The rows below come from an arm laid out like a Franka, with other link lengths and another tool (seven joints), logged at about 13 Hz.
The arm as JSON. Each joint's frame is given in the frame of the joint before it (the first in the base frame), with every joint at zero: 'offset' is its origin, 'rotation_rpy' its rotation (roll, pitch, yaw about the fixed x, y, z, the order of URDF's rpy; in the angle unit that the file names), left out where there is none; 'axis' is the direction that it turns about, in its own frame. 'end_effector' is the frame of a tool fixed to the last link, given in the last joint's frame.
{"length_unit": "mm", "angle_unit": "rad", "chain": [
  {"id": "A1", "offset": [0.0, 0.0, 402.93], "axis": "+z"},
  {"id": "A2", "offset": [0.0, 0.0, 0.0], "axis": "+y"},
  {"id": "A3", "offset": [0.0, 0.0, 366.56], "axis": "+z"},
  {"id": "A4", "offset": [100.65, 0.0, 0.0], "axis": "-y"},
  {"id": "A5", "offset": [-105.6, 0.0, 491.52], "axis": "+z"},
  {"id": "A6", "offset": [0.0, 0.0, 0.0], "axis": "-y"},
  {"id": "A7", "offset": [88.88, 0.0, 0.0], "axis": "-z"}
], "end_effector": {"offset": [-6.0, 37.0, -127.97], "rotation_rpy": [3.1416, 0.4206, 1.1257]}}
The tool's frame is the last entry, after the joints.
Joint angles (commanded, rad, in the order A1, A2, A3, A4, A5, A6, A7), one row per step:
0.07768 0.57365 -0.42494 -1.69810 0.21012 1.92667 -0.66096
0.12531 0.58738 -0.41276 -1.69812 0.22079 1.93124 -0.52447
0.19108 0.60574 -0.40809 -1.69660 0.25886 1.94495 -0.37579
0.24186 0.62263 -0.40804 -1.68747 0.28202 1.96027 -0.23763
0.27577 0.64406 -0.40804 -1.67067 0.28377 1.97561 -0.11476
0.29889 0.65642 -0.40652 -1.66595 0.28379 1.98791 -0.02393
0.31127 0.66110 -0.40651 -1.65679 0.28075 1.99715 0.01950
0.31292 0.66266 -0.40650 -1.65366 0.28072 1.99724 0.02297
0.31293 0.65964 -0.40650 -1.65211 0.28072 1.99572 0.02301
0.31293 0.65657 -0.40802 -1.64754 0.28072 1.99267 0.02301
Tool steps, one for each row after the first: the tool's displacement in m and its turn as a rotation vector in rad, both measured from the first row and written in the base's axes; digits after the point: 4 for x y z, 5 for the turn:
0.0138 0.0455 -0.0124 -0.02759 0.01480 -0.07896
0.0291 0.1018 -0.0258 -0.04690 0.01796 -0.17409
0.0419 0.1429 -0.0342 -0.07654 0.01393 -0.26795
0.0532 0.1699 -0.0428 -0.11812 0.00718 -0.34943
0.0585 0.1887 -0.0504 -0.14743 0.00466 -0.41135
0.0640 0.1987 -0.0496 -0.16187 -0.00856 -0.43744
0.0651 0.2003 -0.0493 -0.16295 -0.01033 -0.43849
0.0659 0.2006 -0.0463 -0.16114 -0.01293 -0.43842
0.0676 0.2003 -0.0417 -0.15955 -0.01735 -0.43897

